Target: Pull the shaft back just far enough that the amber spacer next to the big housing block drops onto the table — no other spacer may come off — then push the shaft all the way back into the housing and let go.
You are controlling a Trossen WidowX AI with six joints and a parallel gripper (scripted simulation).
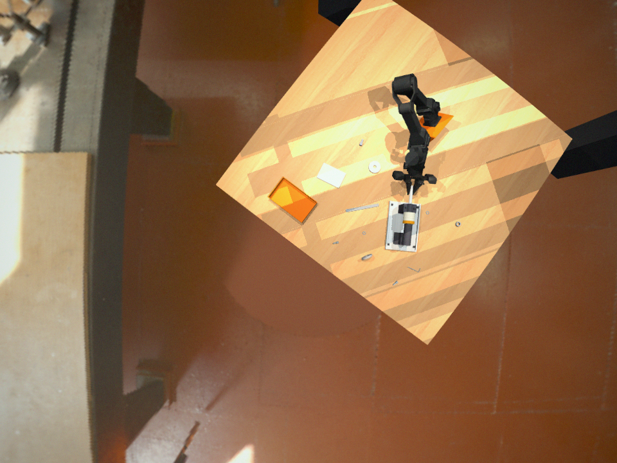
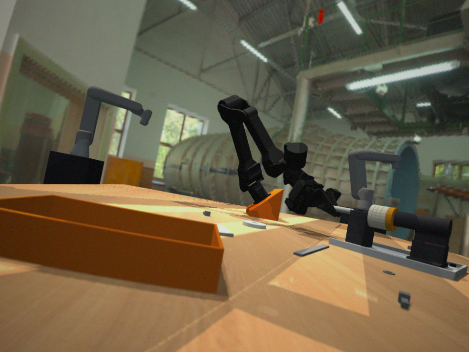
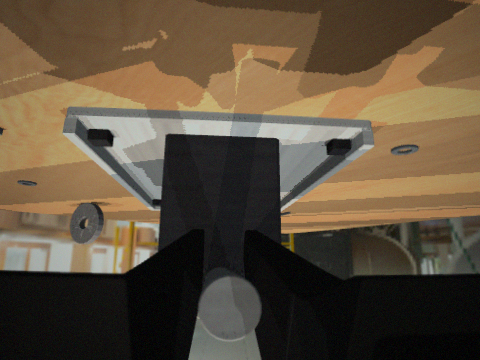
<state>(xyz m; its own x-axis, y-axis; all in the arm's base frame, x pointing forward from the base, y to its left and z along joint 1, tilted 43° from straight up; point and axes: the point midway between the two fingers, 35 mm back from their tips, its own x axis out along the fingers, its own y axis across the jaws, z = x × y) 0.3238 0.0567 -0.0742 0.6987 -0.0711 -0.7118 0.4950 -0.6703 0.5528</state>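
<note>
My gripper tip is now 40 mm short of the grey shaft, 20 mm to the right of it and 20 mm below it. Also, from my gripper tip: white ring 30 mm behind, 200 mm to the right, 60 mm below; then grey strip 160 mm ahead, 140 mm to the right, 60 mm below; then amber spacer 110 mm ahead, 60 mm to the left, 20 mm above.
</note>
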